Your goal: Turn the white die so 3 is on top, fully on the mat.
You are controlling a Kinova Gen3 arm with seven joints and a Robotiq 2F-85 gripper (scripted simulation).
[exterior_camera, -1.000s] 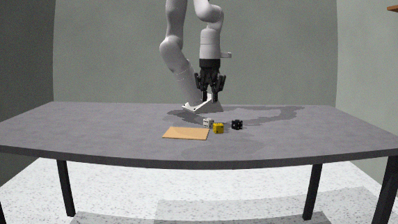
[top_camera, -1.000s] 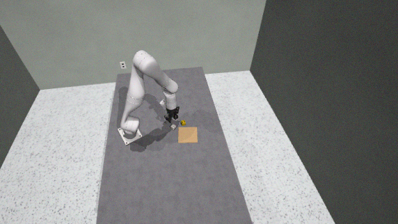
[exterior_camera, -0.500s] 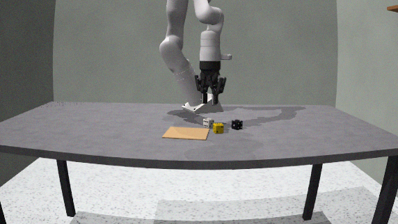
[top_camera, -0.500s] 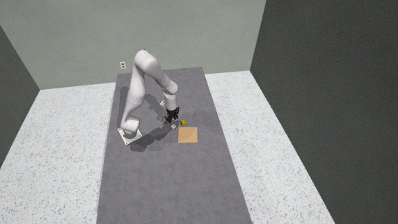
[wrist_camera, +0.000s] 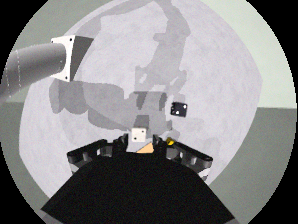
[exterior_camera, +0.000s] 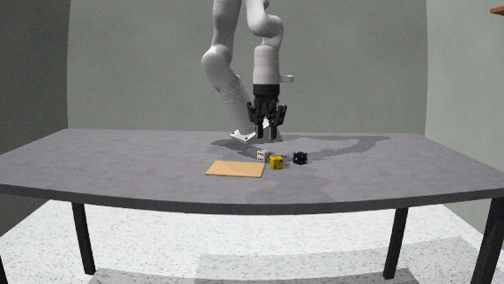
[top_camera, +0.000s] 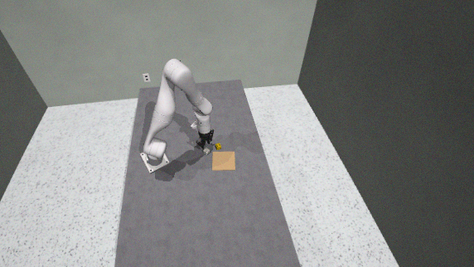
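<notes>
Now: hand 7 cm above the white die. From my hand the other things lie so: tan mat: 10 cm ahead, 8 cm to the right, 8 cm below; yellow die: 8 cm ahead, 2 cm to the left, 7 cm below; black die: 3 cm ahead, 10 cm to the left, 7 cm below.
</notes>
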